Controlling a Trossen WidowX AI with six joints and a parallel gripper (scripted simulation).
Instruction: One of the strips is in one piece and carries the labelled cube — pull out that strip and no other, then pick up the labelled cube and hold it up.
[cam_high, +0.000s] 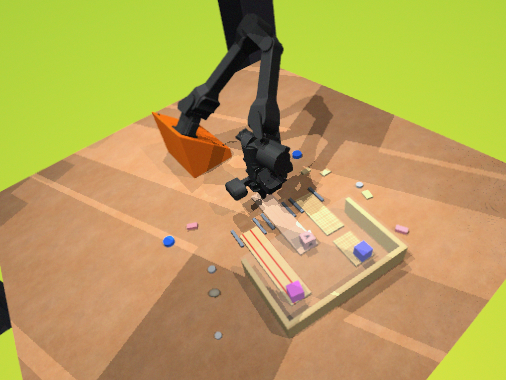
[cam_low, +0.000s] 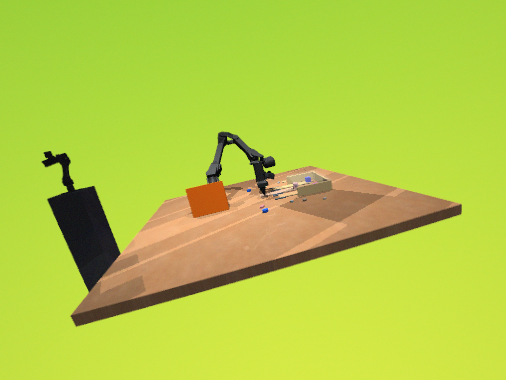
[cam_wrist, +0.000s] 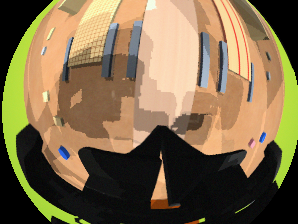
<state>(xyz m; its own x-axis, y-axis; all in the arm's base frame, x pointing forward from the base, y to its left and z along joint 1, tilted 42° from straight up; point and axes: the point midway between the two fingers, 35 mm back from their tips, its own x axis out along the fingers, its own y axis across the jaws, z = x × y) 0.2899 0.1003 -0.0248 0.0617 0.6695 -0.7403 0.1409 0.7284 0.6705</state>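
My gripper tip is 9 cm short of the pale strip and 1 cm to the left of it. From my gripper tip the other things lie so: labelled cube (20 cm ahead, 3 cm to the right, 2 cm above).
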